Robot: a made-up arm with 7 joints. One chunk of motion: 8 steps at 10 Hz.
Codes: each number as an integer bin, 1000 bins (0 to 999) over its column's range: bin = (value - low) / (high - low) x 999, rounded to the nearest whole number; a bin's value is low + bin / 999 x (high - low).
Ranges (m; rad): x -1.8..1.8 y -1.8..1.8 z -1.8..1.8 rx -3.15..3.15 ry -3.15..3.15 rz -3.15..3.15
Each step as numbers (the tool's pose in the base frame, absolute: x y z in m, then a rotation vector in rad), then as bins.
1 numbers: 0.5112 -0.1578 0.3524 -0.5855 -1.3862 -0.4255
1 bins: 641 456 597 407 280 432
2 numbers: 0.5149 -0.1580 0.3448 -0.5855 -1.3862 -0.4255
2 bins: 642 456 595 407 280 432
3 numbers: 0.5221 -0.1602 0.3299 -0.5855 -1.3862 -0.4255
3 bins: 644 455 591 407 280 432
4 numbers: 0.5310 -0.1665 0.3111 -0.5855 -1.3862 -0.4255
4 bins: 647 453 586 407 280 432
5 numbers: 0.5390 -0.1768 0.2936 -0.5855 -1.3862 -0.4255
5 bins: 649 450 581 407 280 432
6 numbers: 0.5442 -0.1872 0.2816 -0.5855 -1.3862 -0.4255
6 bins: 651 448 578 407 280 432
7 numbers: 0.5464 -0.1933 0.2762 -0.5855 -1.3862 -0.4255
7 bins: 651 446 576 407 280 432
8 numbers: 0.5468 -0.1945 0.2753 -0.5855 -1.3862 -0.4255
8 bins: 651 446 576 407 280 432
